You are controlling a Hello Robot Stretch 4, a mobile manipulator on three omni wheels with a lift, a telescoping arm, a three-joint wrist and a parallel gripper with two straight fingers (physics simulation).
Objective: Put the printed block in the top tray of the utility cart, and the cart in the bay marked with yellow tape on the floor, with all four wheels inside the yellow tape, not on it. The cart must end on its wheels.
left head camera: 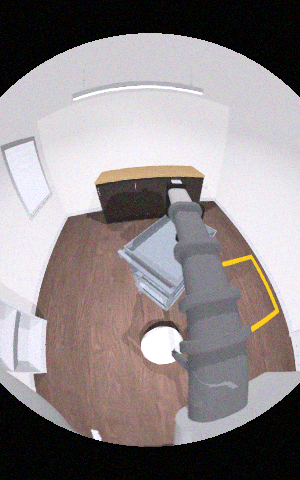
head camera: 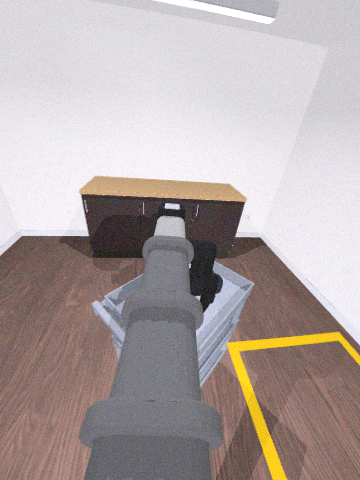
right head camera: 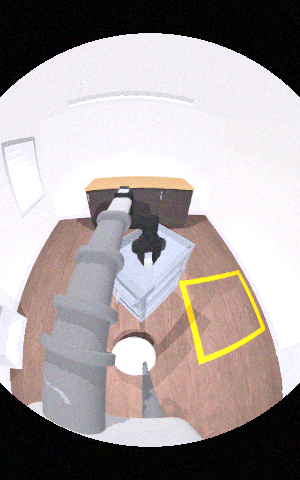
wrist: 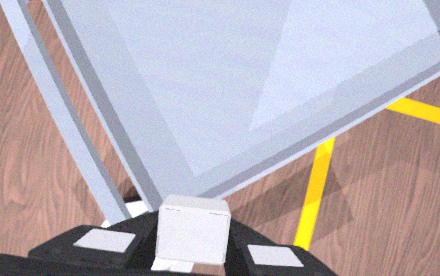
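The white printed block point(right head camera: 148, 259) point(wrist: 192, 236) is held between the two black fingers of my gripper point(right head camera: 148, 256) point(wrist: 193, 232), which is shut on it. In the right head view the block shows over the top tray point(right head camera: 172, 250) point(wrist: 225, 90); in the wrist view it overlaps the tray's near corner. Its height above the tray is unclear. The grey-blue utility cart point(head camera: 235, 273) point(left head camera: 155, 250) stands upright, turned at an angle, left of the yellow tape bay point(head camera: 285, 341) point(left head camera: 265, 284) point(right head camera: 210, 278) point(wrist: 315, 195). Its wheels are hidden. The arm covers part of the cart in the head view.
A dark cabinet with a wooden top point(head camera: 165, 187) point(left head camera: 150, 172) point(right head camera: 140, 183) stands against the back wall behind the cart. A round white disc point(left head camera: 161, 345) point(right head camera: 133, 356) lies in front of the cart. A white shelf unit point(left head camera: 42, 345) stands at the left. A wall runs right of the bay.
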